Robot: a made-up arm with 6 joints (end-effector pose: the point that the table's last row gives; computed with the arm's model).
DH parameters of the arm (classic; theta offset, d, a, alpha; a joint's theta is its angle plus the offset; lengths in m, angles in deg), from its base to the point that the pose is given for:
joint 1: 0 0.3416 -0.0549 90
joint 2: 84.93 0 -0.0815 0
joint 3: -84.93 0.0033 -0.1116 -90
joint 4: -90 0.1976 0.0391 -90
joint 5: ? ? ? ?
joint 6: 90 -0.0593 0.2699 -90
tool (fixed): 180 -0.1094 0 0
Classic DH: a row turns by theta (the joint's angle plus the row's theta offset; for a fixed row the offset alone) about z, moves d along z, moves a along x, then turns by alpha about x.
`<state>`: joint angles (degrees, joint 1 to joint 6).
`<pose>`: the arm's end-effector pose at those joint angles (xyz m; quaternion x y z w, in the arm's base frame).
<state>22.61 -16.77 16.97 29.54 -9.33 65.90</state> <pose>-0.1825 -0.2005 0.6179 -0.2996 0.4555 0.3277 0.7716</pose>
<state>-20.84 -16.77 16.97 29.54 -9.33 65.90</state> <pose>-0.2704 -0.0201 0.6179 -0.1097 0.5340 0.0188 0.8381</pose>
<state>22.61 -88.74 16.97 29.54 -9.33 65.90</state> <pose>0.1816 -0.0489 0.6084 -0.2390 0.8611 0.3248 0.3096</pose>
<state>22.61 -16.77 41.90 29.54 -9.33 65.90</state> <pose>-0.3056 -0.2518 0.5175 -0.2938 0.2638 0.2981 0.8690</pose>
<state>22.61 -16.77 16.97 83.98 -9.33 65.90</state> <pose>-0.0834 -0.1505 0.6182 -0.4761 0.2680 0.6435 0.5361</pose>
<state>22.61 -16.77 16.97 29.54 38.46 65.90</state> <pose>-0.1006 -0.2638 0.5416 0.0221 0.5814 0.5096 0.6339</pose>
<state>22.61 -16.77 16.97 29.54 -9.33 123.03</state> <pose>-0.0306 0.0173 0.7017 -0.4198 0.7690 0.1446 0.4599</pose>
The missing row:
joint 5: 90 0.1137 0.0545 -90
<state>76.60 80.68 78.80 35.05 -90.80 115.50</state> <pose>-0.2171 0.0986 0.0425 0.5593 -0.1311 -0.1473 0.8052</pose>
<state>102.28 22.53 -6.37 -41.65 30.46 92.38</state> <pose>0.2359 -0.3114 0.5416 -0.1115 0.6316 0.5968 0.4822</pose>
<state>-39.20 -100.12 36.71 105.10 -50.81 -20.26</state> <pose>-0.0028 -0.0376 0.2434 0.2290 -0.2033 0.4539 0.8368</pose>
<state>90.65 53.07 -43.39 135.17 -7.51 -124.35</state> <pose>-0.3343 -0.2682 0.2325 -0.8024 -0.2797 -0.4309 0.3037</pose>
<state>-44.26 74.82 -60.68 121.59 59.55 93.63</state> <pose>0.1445 0.0707 0.5886 -0.2071 0.7363 0.5767 0.2869</pose>
